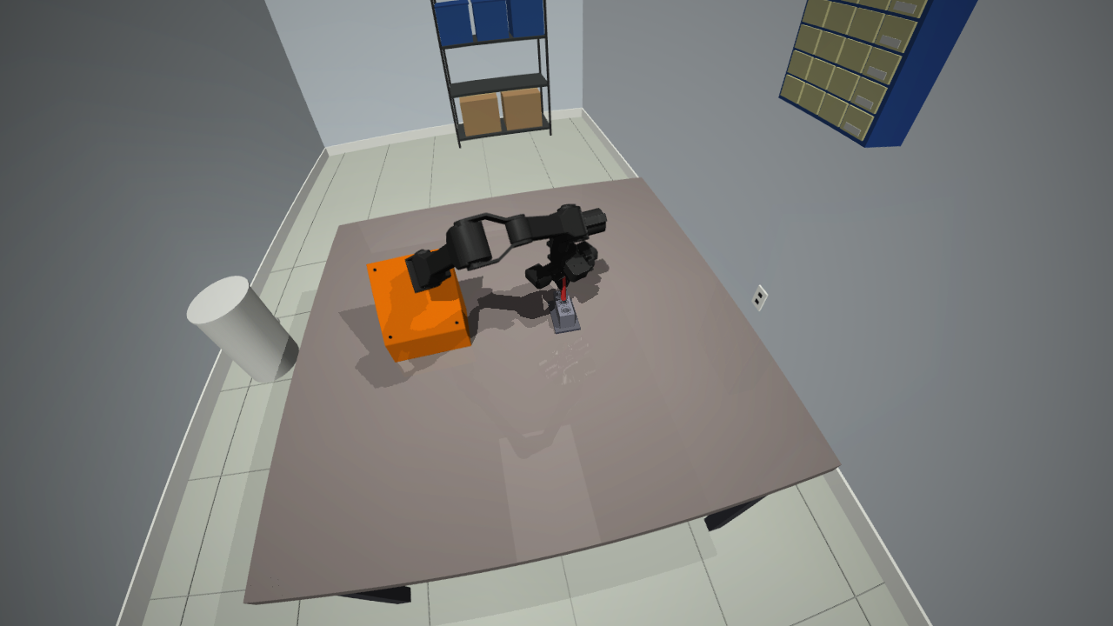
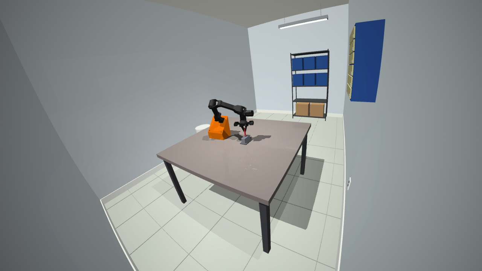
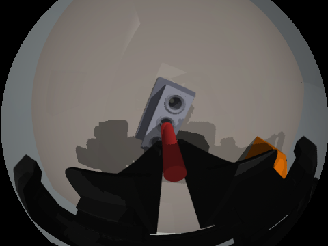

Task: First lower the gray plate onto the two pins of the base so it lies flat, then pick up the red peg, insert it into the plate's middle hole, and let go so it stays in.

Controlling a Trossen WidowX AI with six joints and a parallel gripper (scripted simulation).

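The gray plate lies 7 cm below my gripper tip. Also, from my gripper tip: red peg (right at my gripper tip).
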